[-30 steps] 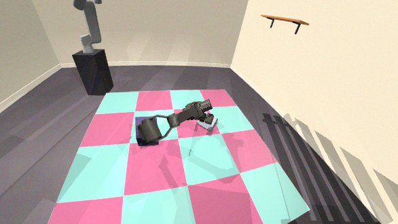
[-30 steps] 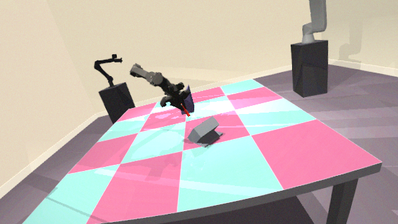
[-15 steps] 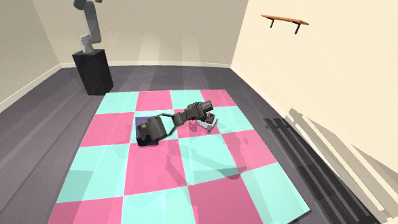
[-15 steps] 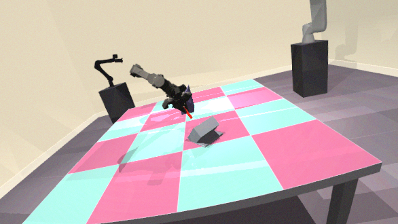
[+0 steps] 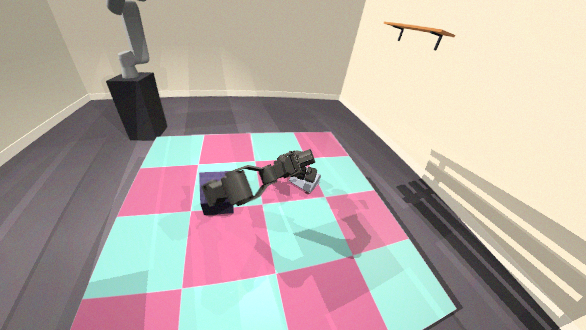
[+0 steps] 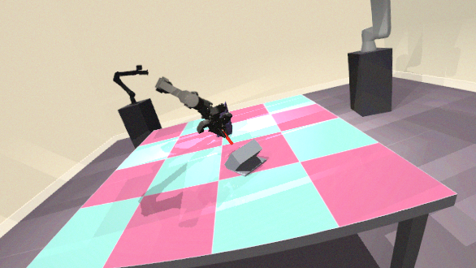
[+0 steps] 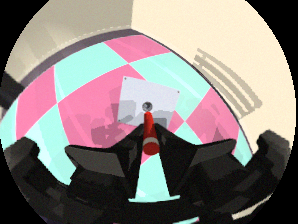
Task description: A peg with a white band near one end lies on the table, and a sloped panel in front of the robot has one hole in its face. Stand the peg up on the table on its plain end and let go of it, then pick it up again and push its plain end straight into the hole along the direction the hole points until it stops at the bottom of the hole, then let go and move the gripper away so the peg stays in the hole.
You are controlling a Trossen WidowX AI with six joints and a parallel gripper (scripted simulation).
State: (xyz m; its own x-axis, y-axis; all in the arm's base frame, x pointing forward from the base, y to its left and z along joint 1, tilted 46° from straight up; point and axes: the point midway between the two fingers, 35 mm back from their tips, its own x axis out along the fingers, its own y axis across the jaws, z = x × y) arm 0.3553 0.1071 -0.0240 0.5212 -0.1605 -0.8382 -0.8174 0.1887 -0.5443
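My gripper tip is now 80 mm above the sloped grey panel, 60 mm to the right of it and 50 mm short of it. Round my gripper tip: red peg (10 mm to the right, 10 mm behind, 10 mm above).
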